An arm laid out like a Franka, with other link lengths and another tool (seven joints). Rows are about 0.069 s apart.
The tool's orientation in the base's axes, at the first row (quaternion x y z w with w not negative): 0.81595, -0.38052, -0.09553, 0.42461
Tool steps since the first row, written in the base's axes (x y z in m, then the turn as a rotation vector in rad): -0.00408, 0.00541, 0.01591, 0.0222, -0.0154, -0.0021; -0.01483, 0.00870, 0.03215, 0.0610, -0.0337, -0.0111; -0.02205, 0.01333, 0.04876, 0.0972, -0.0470, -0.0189; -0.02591, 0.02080, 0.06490, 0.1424, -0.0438, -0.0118; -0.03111, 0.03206, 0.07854, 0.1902, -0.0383, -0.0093; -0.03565, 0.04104, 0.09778, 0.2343, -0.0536, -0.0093; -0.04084, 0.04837, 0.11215, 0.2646, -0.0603, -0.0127; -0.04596, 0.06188, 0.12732, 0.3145, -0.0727, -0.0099; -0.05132, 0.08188, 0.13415, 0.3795, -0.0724, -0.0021; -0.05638, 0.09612, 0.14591, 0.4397, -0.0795, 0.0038; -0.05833, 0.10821, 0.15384, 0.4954, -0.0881, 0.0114; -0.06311, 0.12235, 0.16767, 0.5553, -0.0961, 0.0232
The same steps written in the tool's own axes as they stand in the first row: -0.00396, 0.01249, -0.01128, 0.0258, -0.0082, 0.0002; -0.01100, 0.02958, -0.01826, 0.0640, -0.0296, -0.0014; -0.01647, 0.04457, -0.02799, 0.0971, -0.0505, -0.0057; -0.02168, 0.05640, -0.04080, 0.1273, -0.0706, -0.0337; -0.03091, 0.06571, -0.05377, 0.1570, -0.0964, -0.0616; -0.03714, 0.07975, -0.06911, 0.1982, -0.1149, -0.0732; -0.04347, 0.09099, -0.08010, 0.2234, -0.1315, -0.0815; -0.05396, 0.10065, -0.09545, 0.2671, -0.1519, -0.0994; -0.07057, 0.10177, -0.10953, 0.3132, -0.1812, -0.1356; -0.08211, 0.10853, -0.12324, 0.3608, -0.2067, -0.1637; -0.09062, 0.11142, -0.13473, 0.4067, -0.2279, -0.1898; -0.10154, 0.11964, -0.14980, 0.4557, -0.2484, -0.2208
